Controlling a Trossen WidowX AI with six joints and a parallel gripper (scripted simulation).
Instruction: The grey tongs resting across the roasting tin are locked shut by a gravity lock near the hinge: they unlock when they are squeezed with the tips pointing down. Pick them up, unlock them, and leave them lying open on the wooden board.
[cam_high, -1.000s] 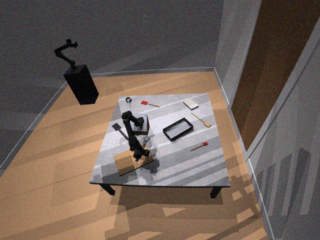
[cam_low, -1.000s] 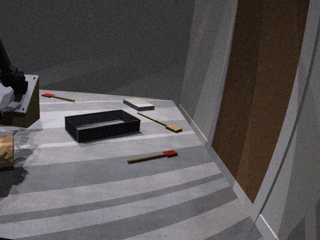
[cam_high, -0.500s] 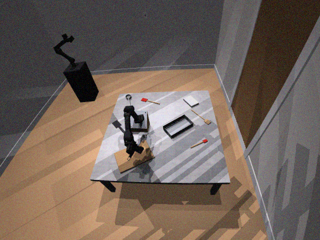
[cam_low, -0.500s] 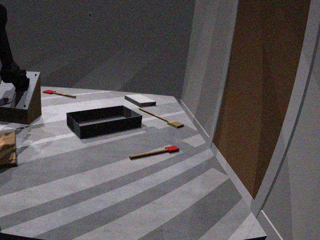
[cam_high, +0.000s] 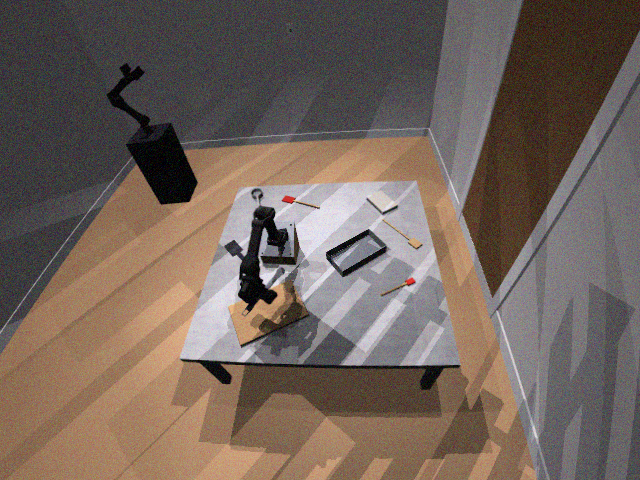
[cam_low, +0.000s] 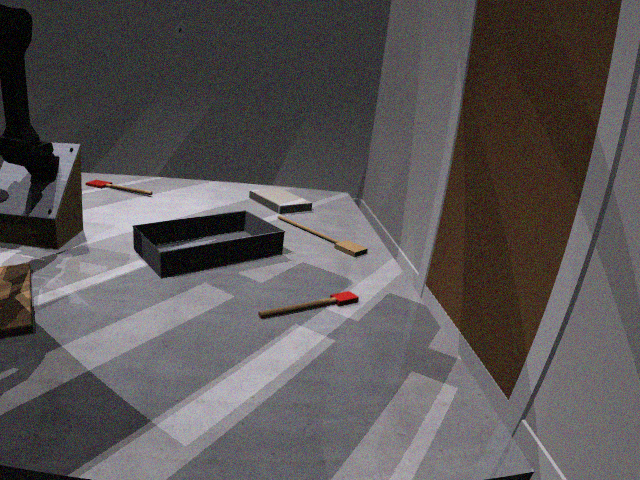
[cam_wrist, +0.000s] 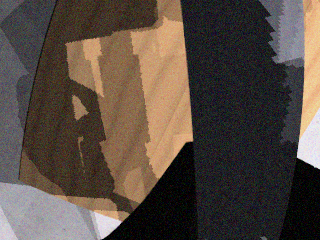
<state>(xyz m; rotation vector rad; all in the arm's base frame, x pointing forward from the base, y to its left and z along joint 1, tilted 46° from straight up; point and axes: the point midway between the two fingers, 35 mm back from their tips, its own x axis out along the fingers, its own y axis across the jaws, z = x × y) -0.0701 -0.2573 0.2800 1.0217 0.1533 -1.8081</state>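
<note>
My gripper tip is now 12 cm above the wooden board. From my gripper tip the other things lie so: roasting tin 47 cm ahead, 34 cm to the left, 10 cm below; then dark flat tool 21 cm behind, 39 cm to the left, 12 cm below; then grey block 68 cm ahead, 76 cm to the left, 11 cm below.
</note>
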